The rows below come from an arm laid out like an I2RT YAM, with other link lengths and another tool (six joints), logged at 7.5 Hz.
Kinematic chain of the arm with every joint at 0, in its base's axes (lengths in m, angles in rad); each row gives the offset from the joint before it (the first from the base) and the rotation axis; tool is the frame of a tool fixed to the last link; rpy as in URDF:
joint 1: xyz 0 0 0.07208 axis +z
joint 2: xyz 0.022 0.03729 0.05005 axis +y
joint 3: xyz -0.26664 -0.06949 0 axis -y
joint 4: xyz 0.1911 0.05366 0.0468 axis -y
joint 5: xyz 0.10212 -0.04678 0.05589 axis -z
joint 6: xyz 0.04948 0 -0.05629 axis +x
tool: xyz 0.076 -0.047 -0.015 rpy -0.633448 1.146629 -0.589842
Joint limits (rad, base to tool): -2.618..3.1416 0..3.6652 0..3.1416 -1.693..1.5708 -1.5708..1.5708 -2.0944..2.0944
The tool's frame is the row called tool.
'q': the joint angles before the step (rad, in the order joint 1, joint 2, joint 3, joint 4, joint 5, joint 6). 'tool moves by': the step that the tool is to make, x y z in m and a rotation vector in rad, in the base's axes. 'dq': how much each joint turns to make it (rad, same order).
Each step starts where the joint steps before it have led.
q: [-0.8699, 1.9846, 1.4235, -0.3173, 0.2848, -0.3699]
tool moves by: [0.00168, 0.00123, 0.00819, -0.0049, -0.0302, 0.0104]
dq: [-0.0007, -0.0230, 0.0000, -0.0010, -0.0224, 0.0046]
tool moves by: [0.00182, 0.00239, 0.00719, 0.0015, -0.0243, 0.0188]
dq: [-0.0001, -0.0231, 0.0000, -0.0083, -0.0272, -0.0013]
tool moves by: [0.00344, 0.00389, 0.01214, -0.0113, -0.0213, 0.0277]
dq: [0.0061, -0.0333, 0.0001, -0.0087, -0.0212, -0.0101]
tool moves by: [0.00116, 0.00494, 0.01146, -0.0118, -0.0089, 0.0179]
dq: [0.0075, -0.0329, -0.0001, -0.0164, -0.0065, -0.0084]
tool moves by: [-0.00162, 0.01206, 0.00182, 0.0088, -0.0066, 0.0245]
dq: [0.0108, -0.0460, -0.0484, 0.0006, -0.0172, -0.0024]
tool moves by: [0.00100, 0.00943, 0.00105, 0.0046, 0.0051, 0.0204]
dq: [0.0156, -0.0280, -0.0270, -0.0071, -0.0028, -0.0040]
